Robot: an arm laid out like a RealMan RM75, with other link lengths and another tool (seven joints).
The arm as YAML. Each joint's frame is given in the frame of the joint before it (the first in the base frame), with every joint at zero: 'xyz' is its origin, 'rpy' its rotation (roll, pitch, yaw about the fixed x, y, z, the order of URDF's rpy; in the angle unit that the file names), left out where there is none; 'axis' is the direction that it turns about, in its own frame. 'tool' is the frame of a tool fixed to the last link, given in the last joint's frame.
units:
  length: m
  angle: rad
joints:
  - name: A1
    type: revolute
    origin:
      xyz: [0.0, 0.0, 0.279]
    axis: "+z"
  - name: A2
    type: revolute
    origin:
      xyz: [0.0, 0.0, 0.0]
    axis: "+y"
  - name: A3
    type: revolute
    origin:
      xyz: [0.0, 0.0, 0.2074]
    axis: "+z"
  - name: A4
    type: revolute
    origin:
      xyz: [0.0, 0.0, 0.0]
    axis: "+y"
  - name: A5
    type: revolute
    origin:
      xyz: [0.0, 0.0, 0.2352]
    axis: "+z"
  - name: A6
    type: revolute
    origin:
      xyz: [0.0, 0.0, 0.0]
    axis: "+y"
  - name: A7
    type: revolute
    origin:
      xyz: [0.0, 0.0, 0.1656]
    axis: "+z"
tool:
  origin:
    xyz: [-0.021, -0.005, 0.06]
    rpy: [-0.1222, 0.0, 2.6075]
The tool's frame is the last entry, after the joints.
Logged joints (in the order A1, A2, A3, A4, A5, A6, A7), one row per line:
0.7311 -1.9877 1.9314 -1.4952 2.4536 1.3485 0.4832
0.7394 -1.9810 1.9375 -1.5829 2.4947 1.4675 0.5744
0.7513 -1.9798 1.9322 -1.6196 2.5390 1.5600 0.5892
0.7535 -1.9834 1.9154 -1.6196 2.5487 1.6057 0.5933
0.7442 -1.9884 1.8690 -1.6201 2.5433 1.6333 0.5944
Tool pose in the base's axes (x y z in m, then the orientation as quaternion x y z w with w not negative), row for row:
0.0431 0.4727 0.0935 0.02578 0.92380 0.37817 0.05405
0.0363 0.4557 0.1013 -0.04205 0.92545 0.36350 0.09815
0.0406 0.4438 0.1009 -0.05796 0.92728 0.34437 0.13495
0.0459 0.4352 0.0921 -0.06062 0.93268 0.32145 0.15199
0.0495 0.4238 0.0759 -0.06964 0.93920 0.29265 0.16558
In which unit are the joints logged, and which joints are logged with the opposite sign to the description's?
The joints are logged in radians. Opposite sign: A2, A4, A5, A7.
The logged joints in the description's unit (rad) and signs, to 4 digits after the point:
0.7311 1.9877 1.9314 1.4952 -2.4536 1.3485 -0.4832
0.7394 1.9810 1.9375 1.5829 -2.4947 1.4675 -0.5744
0.7513 1.9798 1.9322 1.6196 -2.5390 1.5600 -0.5892
0.7535 1.9834 1.9154 1.6196 -2.5487 1.6057 -0.5933
0.7442 1.9884 1.8690 1.6201 -2.5433 1.6333 -0.5944

